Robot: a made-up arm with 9 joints.
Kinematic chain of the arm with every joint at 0, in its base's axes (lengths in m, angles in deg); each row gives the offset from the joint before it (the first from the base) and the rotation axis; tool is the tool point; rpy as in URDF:
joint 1: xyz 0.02 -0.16 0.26 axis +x
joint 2: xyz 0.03 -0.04 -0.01 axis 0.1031 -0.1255 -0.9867
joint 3: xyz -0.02 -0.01 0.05 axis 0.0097 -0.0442 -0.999
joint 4: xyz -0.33 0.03 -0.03 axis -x
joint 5: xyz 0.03 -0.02 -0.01 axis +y
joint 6: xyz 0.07 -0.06 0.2 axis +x
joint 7: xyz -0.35 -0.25 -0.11 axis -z
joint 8: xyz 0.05 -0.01 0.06 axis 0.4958 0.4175 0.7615
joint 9: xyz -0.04 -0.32 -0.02 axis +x
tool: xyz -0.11 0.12 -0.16 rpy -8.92 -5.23 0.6
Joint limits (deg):
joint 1: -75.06..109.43
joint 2: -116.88..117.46
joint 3: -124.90..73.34
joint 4: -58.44..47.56
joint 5: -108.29..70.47
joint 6: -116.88..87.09
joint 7: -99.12..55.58
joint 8: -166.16..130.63
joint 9: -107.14..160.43
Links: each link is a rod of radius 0.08 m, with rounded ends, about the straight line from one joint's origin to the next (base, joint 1, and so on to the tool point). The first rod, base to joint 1, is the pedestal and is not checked.
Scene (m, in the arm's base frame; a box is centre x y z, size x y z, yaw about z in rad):
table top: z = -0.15
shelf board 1: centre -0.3 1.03 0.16 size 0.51 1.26 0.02 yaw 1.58
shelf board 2: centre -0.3 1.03 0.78 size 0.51 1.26 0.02 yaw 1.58
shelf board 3: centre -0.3 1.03 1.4 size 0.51 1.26 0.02 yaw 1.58
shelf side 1: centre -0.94 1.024 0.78 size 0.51 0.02 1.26 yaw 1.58
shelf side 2: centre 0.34 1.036 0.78 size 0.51 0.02 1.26 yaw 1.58
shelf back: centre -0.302 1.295 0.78 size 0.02 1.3 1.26 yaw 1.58
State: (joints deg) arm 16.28 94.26 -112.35 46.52 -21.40 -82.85 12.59 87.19 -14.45
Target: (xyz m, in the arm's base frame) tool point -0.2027 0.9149 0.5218
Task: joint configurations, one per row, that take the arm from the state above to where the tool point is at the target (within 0.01 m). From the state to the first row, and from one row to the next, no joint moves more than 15 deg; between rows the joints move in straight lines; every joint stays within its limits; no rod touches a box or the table.
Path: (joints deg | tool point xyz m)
1: 11.03 98.90 -100.03 46.73 -22.35 -89.66 13.97 82.83 -18.79 | -0.9078 -0.2580 0.7147
2: 5.79 103.54 -87.71 46.94 -23.30 -96.46 15.35 78.47 -23.12 | -0.8888 0.1014 0.7331
3: 0.54 108.18 -75.39 47.14 -24.25 -103.27 16.73 74.10 -27.46 | -0.7570 0.4464 0.6992
4: -4.71 112.82 -63.07 47.35 -25.20 -110.07 18.11 69.74 -31.79 | -0.5205 0.7307 0.6217
5: -9.95 117.46 -50.76 47.56 -26.14 -116.88 19.49 65.38 -36.13 | -0.2028 0.9149 0.5219

